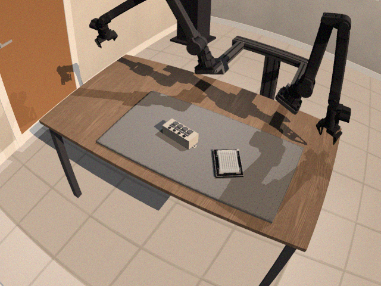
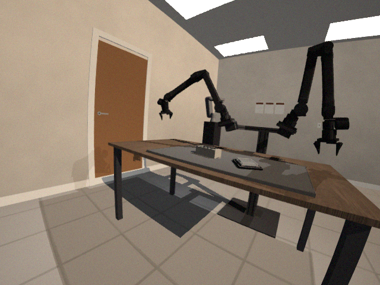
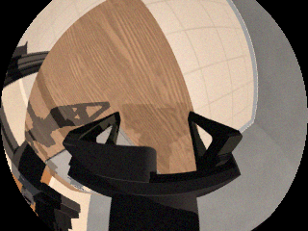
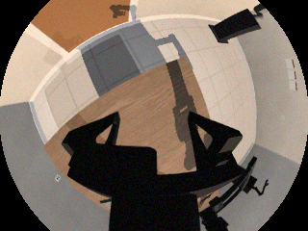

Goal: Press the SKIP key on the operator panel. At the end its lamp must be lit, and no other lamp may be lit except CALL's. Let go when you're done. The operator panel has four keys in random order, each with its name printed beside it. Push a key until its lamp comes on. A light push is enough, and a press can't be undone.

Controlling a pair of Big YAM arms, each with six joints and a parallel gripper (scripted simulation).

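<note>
Right now the operator panel is 22 cm ahead of my right hand, 76 cm to the left of it and 19 cm below it. The rest, counted from my right hand: white ribbed block: 25 cm ahead, 103 cm to the left, 22 cm below.
</note>
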